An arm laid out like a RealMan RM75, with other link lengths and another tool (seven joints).
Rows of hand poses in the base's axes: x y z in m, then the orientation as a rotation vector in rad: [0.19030 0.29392 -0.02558 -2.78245 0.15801 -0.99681]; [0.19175 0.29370 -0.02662 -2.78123 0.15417 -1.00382]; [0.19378 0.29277 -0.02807 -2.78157 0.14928 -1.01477]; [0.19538 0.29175 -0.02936 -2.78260 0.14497 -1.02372]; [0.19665 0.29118 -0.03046 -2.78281 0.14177 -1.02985]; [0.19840 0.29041 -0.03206 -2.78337 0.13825 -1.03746]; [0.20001 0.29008 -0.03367 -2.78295 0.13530 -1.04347]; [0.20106 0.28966 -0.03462 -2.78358 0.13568 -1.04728]
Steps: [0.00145 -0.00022 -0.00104 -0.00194 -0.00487 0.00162]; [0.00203 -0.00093 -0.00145 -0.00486 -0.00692 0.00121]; [0.00160 -0.00102 -0.00129 -0.00473 -0.00545 0.00098]; [0.00127 -0.00057 -0.00110 -0.00286 -0.00388 0.00095]; [0.00175 -0.00077 -0.00160 -0.00374 -0.00470 0.00080]; [0.00161 -0.00033 -0.00161 -0.00224 -0.00395 0.00097]; [0.00105 -0.00042 -0.00095 -0.00178 -0.00213 -0.00107]
